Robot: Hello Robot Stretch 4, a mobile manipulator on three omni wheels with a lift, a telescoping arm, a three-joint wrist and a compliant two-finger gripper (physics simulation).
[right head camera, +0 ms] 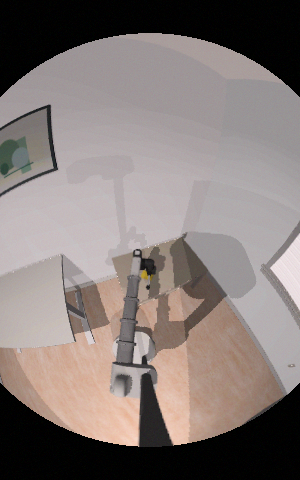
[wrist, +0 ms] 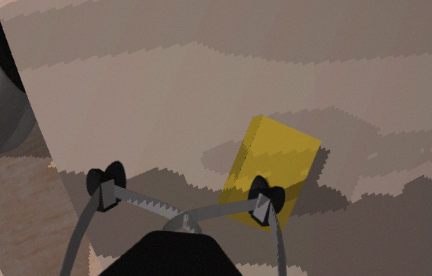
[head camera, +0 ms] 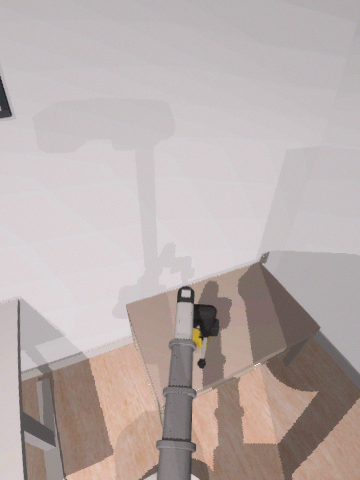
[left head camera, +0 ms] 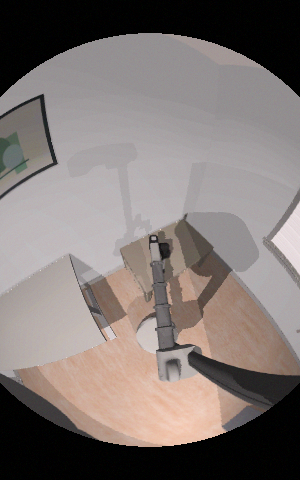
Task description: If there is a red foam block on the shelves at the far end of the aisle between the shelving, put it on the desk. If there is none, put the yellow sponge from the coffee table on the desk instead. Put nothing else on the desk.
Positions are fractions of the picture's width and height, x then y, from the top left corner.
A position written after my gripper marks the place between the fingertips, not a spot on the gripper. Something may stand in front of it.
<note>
I see my gripper (wrist: 0.43, 0.67), a yellow sponge (wrist: 0.65, 0.56) and a low coffee table (head camera: 0.72, 0.67).
The low coffee table also shows in the right head camera view (right head camera: 0.59, 0.55), in the wrist view (wrist: 0.40, 0.35) and in the left head camera view (left head camera: 0.62, 0.51).
</note>
